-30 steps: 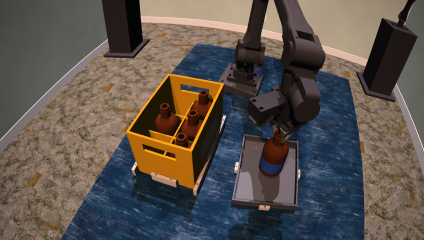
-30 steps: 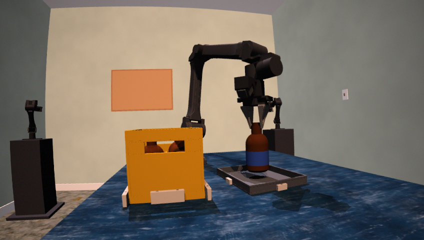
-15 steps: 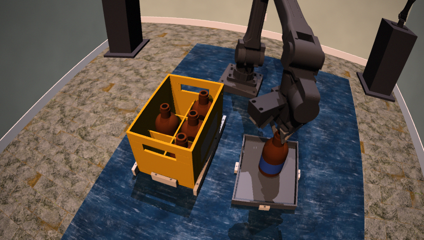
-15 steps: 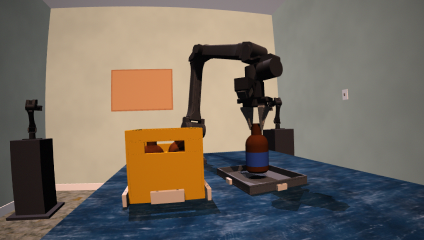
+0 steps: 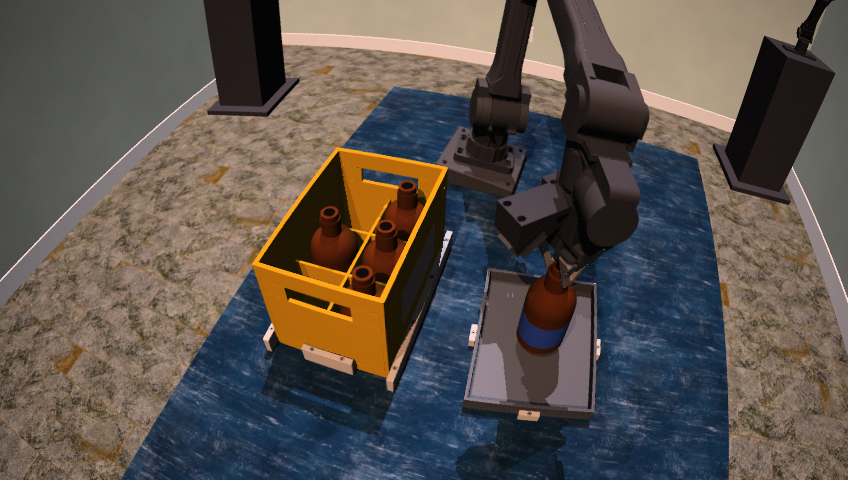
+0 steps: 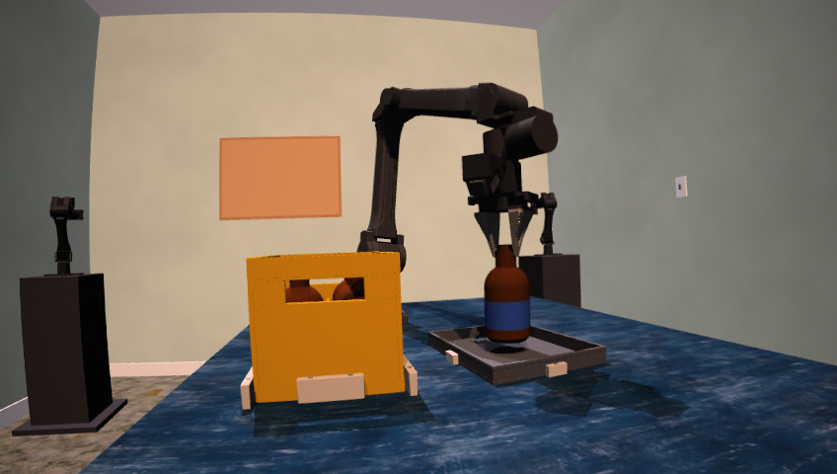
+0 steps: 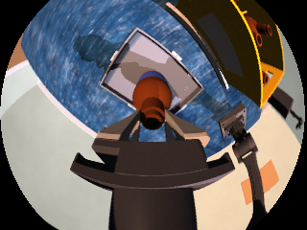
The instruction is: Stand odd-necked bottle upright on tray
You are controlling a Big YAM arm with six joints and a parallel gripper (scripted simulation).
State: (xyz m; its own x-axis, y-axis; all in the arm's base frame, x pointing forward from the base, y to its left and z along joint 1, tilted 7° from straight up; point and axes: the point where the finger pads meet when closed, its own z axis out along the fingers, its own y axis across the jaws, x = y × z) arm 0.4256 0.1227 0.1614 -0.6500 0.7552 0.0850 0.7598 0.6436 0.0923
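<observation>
My gripper is now 160 mm above the dark grey tray. Also, from my hand: orange crate 280 mm to the right, 80 mm below, 40 mm behind.
</observation>
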